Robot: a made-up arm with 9 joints.
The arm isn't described. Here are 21 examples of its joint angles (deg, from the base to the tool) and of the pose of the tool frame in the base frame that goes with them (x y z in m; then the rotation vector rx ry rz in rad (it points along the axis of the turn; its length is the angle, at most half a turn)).
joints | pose
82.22 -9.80 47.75 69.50 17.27 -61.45 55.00 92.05 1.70 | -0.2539 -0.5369 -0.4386 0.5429 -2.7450 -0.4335
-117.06 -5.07 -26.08 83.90 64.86 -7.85 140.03 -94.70 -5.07 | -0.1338 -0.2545 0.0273 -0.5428 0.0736 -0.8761
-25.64 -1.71 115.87 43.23 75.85 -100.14 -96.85 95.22 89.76 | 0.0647 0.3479 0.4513 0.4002 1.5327 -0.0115
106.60 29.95 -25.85 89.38 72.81 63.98 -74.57 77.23 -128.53 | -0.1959 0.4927 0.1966 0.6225 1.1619 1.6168
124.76 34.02 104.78 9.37 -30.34 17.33 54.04 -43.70 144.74 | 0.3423 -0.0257 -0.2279 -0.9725 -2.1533 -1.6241
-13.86 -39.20 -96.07 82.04 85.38 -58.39 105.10 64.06 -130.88 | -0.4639 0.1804 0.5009 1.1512 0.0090 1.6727
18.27 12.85 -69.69 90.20 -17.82 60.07 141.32 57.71 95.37 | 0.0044 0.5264 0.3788 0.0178 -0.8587 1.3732
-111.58 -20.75 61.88 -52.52 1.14 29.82 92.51 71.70 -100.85 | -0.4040 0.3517 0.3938 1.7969 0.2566 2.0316
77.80 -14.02 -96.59 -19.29 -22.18 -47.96 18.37 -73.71 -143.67 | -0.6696 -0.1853 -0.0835 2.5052 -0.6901 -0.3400
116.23 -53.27 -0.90 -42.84 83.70 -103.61 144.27 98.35 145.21 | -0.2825 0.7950 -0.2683 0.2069 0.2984 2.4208
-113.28 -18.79 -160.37 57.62 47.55 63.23 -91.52 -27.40 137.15 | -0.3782 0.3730 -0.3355 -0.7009 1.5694 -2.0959
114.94 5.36 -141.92 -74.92 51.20 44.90 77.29 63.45 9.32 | -0.0077 0.2764 0.0287 -0.6611 1.0645 1.6878
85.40 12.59 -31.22 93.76 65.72 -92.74 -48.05 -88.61 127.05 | -0.4079 0.1455 0.0535 -0.6555 1.7703 -2.1985
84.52 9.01 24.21 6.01 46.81 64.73 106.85 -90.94 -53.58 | 0.2081 -0.0289 0.0720 -1.2942 1.2075 -0.5895
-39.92 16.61 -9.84 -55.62 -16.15 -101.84 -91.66 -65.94 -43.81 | 0.0451 -0.0486 0.6046 -1.3418 -0.4318 -2.3595
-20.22 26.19 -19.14 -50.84 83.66 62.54 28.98 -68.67 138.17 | 0.3169 -0.1769 0.1607 -0.1421 1.8005 -1.9877
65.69 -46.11 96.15 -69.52 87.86 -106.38 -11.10 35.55 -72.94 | -0.0782 -0.0023 0.9490 -0.2682 -1.4919 1.7494
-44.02 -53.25 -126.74 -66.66 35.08 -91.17 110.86 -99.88 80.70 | 0.4923 -0.5367 -0.1377 -0.9062 -0.6201 -1.5139
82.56 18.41 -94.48 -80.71 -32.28 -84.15 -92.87 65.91 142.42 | -0.4516 -0.1151 -0.0755 -0.7946 -1.5472 2.2404
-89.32 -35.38 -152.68 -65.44 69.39 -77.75 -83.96 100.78 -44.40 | 0.2556 0.1983 0.2905 -0.5303 -0.9792 1.7166
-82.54 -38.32 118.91 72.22 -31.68 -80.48 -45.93 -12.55 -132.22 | -0.5904 0.4597 0.6032 -0.4142 -1.8518 -1.6446
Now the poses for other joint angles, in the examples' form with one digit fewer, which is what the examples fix.
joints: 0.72 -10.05 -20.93 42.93 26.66 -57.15 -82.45 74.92 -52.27
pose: 0.119 0.318 -0.349 0.487 1.393 2.077
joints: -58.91 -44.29 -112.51 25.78 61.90 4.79 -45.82 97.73 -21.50
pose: -0.216 0.320 -0.554 1.667 1.580 0.611
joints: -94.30 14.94 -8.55 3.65 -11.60 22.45 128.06 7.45 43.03
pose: -0.076 0.100 0.495 2.083 0.491 1.761
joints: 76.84 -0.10 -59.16 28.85 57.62 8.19 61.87 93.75 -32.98
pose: -0.092 0.309 0.437 -0.096 -0.537 1.252
